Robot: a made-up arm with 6 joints.
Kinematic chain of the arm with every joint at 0, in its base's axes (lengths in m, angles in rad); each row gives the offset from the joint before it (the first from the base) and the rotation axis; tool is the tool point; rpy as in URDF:
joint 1: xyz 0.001 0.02 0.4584 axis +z
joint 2: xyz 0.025 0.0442 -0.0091 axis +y
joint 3: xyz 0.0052 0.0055 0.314 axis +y
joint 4: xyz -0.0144 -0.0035 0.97 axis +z
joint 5: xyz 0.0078 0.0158 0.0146 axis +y
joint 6: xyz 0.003 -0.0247 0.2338 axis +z
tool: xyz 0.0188 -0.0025 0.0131 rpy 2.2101 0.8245 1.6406
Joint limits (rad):
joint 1: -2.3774..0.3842
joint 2: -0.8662..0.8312
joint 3: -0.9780..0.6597
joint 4: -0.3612..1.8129
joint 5: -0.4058..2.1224
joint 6: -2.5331..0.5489
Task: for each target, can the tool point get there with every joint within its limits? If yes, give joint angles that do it. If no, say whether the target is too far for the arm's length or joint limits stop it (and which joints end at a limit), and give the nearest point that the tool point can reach.
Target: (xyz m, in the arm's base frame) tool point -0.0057 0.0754 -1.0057
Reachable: no: joint limits stop it (at a limit: joint 2, joint 3, joint 4, joint 5, joint 6) | nearest point -0.1228 1.0434 0.3698 | short by 1.686 m
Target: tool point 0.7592 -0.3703 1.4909
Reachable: yes | joints -0.7920 0.2583 0.3864 1.1463 1.4463 -1.4047
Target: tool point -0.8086 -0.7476 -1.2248
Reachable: no: too far | nearest point -1.2489 -0.4666 0.2210 | short by 1.537 m
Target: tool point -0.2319 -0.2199 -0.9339
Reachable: no: joint limits stop it (at a limit: joint 1, joint 2, joint 3, joint 4, joint 5, joint 6) | nearest point -1.0196 -0.1253 0.3698 | short by 1.526 m
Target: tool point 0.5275 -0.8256 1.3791
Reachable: yes | joints -1.2195 0.6842 -0.0439 0.7694 1.4833 -1.2550
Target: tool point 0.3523 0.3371 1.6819
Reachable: yes | joints -1.7552 -0.6449 0.3561 1.3097 1.4370 -0.5215
